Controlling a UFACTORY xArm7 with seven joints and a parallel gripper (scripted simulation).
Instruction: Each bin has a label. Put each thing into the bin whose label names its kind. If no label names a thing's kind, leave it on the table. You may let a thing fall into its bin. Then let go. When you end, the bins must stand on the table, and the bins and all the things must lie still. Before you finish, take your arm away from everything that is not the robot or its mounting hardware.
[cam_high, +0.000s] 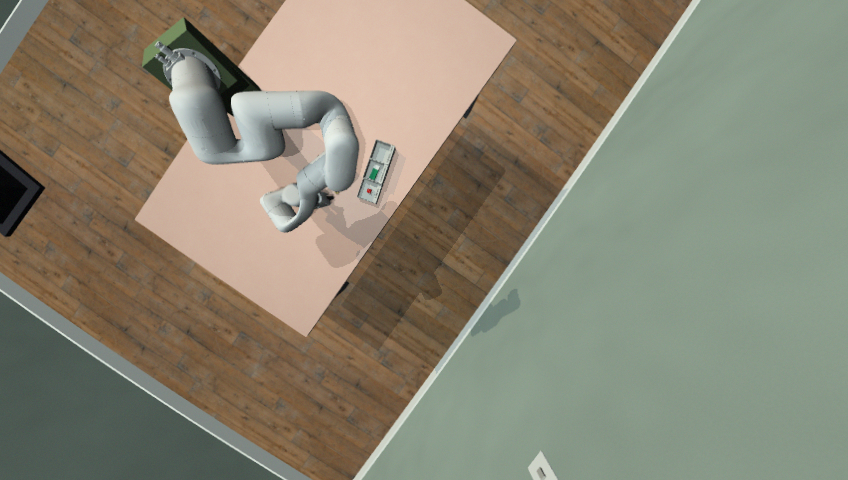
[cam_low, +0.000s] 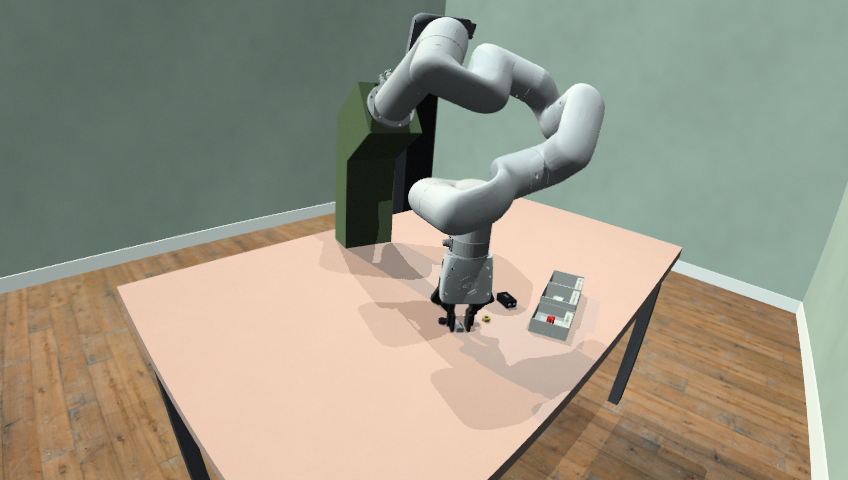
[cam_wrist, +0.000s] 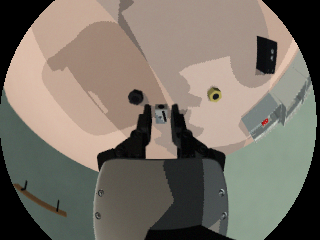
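Right now my hand is 1 cm above the grey piece. Also, from my hand: black block: 17 cm to the left, 1 cm below; yellow ring: 7 cm to the left, 2 cm below, 1 cm ahead; black round piece: 4 cm behind, 2 cm below, 1 cm to the right.
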